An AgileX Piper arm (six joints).
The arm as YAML. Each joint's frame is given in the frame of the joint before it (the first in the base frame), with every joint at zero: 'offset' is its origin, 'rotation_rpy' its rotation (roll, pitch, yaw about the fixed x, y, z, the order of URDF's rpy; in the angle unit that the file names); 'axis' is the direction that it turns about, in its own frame. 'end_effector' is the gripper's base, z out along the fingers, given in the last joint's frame.
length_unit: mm
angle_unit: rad
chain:
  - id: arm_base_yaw
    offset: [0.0, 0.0, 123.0]
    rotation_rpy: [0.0, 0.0, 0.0]
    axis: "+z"
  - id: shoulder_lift
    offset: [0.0, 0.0, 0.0]
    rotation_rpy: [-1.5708, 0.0, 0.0]
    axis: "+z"
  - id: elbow
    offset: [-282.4, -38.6, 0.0]
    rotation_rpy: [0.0, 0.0, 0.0]
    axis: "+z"
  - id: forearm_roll
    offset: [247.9, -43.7, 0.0]
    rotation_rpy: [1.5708, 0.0, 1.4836]
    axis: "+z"
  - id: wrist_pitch
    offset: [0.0, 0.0, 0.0]
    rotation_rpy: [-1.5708, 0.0, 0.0]
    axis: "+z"
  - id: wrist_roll
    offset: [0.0, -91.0, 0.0]
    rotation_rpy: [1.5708, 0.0, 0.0]
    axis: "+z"
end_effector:
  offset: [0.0, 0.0, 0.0]
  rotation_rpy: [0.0, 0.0, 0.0]
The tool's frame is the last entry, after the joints.
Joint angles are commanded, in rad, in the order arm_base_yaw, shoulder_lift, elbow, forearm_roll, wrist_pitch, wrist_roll. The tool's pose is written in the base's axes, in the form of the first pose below.
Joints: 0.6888 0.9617 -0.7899 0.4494 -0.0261 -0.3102
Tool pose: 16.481, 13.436, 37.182, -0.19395, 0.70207, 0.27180, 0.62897
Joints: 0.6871 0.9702 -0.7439 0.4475 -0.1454 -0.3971
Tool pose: 16.941, 13.162, 36.404, -0.20251, 0.68037, 0.23161, 0.66516
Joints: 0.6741 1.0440 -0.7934 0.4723 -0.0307 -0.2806
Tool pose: 18.246, 14.415, 35.504, -0.17560, 0.73279, 0.27094, 0.59898
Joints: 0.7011 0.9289 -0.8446 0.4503 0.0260 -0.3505
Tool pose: 15.485, 13.207, 39.311, -0.21536, 0.68108, 0.27648, 0.64289
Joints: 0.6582 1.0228 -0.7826 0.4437 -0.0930 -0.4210
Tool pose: 18.236, 13.642, 36.136, -0.21602, 0.69840, 0.21350, 0.64807
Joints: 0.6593 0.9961 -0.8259 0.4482 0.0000 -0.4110
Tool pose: 17.492, 13.556, 37.455, -0.22521, 0.70052, 0.23108, 0.63651
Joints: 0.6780 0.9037 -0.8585 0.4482 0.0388 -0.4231
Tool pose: 15.185, 12.426, 40.184, -0.23170, 0.66544, 0.24980, 0.66416
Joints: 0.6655 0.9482 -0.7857 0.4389 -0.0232 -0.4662
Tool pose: 16.515, 12.849, 37.300, -0.24335, 0.68405, 0.21229, 0.65406
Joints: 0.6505 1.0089 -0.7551 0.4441 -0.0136 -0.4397
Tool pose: 17.782, 13.465, 34.861, -0.23932, 0.72082, 0.20710, 0.61665
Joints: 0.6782 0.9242 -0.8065 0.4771 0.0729 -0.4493
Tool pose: 15.579, 12.943, 37.728, -0.24743, 0.69737, 0.24378, 0.62692
